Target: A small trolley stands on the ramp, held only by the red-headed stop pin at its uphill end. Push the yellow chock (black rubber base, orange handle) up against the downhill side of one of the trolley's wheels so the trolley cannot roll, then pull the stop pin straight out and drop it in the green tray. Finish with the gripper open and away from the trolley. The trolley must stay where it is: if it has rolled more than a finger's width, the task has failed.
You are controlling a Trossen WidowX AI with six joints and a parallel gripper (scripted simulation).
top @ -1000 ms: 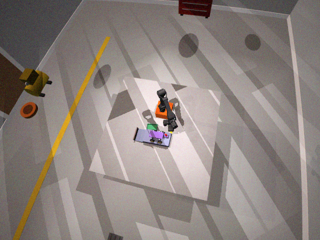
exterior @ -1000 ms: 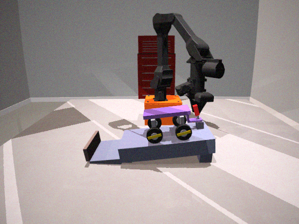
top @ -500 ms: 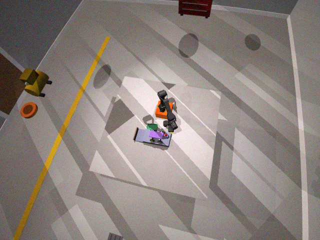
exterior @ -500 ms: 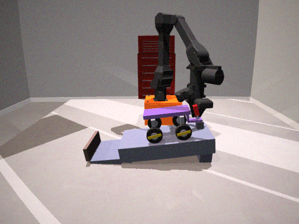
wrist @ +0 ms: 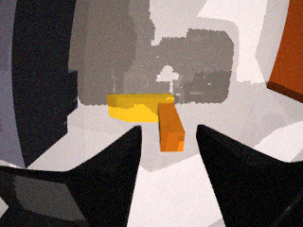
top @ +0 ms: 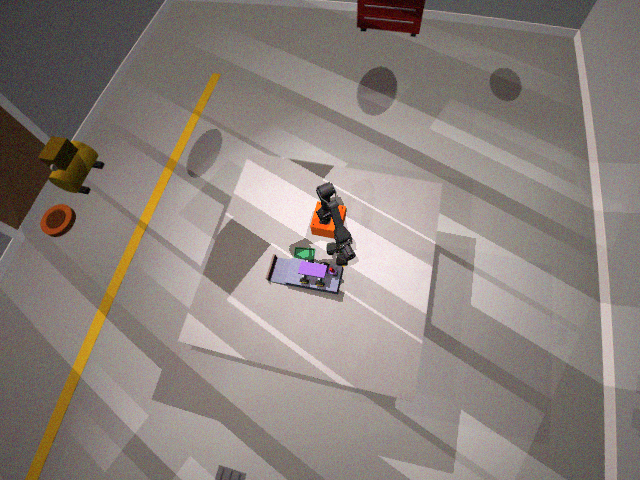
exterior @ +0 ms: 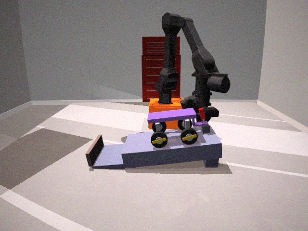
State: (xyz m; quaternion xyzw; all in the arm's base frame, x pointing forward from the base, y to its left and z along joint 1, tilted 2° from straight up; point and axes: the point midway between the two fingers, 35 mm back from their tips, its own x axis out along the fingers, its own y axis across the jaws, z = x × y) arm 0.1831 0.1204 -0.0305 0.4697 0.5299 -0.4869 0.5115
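The yellow chock lies 20 mm ahead of my gripper tip and 30 mm below it. The rest, counted from my gripper tip: purple trolley 140 mm ahead, 140 mm to the right, 60 mm above; then ramp 140 mm ahead, 140 mm to the right; then red-headed stop pin 130 mm ahead, 30 mm to the right, 80 mm above.
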